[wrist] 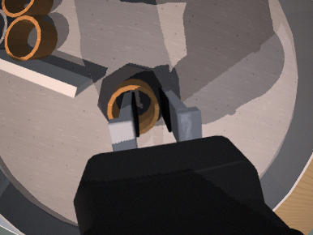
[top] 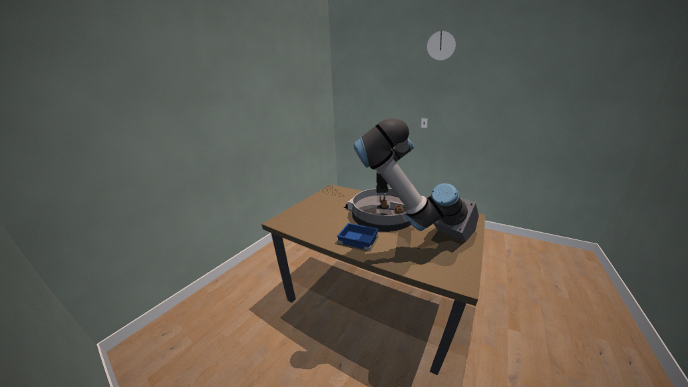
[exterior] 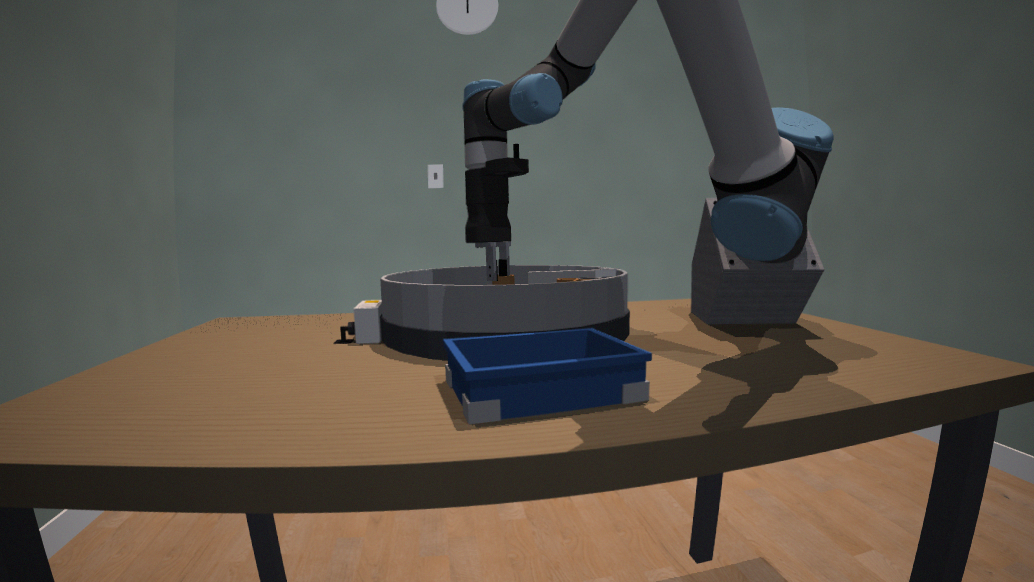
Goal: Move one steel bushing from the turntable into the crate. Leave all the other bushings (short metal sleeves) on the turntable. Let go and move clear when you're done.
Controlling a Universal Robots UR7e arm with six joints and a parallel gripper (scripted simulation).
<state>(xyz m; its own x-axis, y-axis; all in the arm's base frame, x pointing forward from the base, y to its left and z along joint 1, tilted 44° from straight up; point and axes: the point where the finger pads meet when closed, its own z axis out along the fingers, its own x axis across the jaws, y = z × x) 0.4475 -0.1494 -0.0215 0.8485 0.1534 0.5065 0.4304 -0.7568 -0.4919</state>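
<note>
Now: hand 60 mm above the grey round turntable, 10 mm to the left of it and 10 mm past it. The rest, counted from my hand: blue crate 340 mm to the left, 80 mm below, 20 mm ahead.
</note>
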